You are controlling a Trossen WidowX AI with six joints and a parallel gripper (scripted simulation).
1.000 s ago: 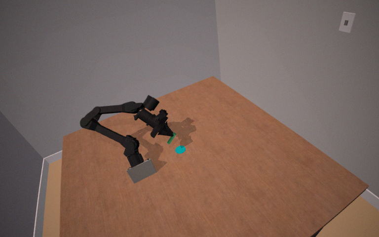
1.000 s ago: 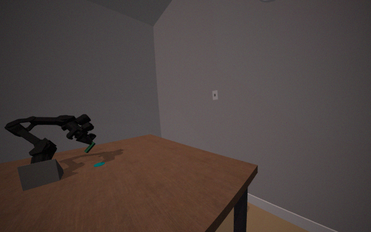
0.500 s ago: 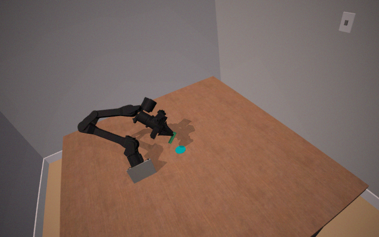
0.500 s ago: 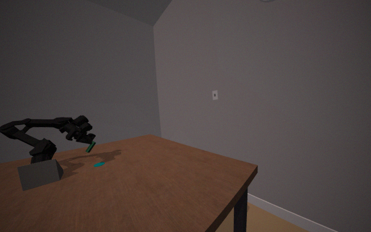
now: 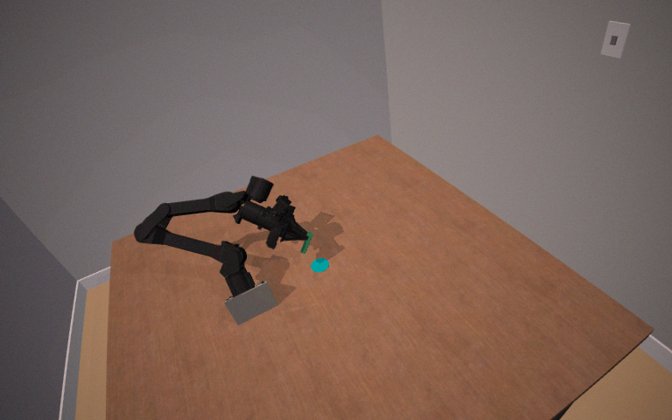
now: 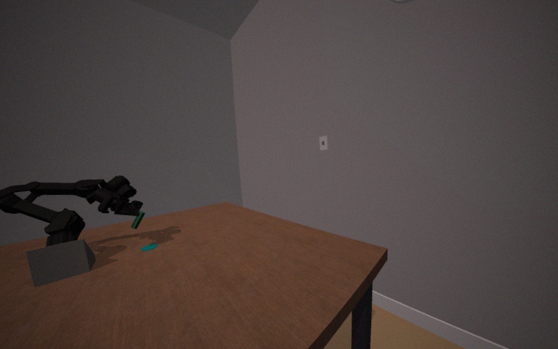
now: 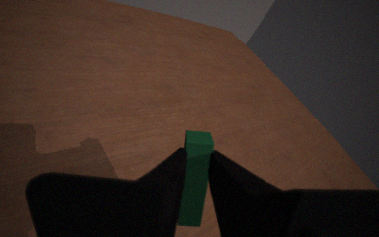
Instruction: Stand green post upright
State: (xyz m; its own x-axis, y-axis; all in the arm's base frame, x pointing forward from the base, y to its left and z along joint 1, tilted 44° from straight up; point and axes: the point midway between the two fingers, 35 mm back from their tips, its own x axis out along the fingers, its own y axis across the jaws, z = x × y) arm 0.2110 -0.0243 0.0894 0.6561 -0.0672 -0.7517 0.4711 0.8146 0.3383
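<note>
The cyan circle is 140 mm below my gripper tip, 10 mm to the left of it and 10 mm ahead of it. Round my gripper tip: green post: 20 mm below, 10 mm behind.
</note>
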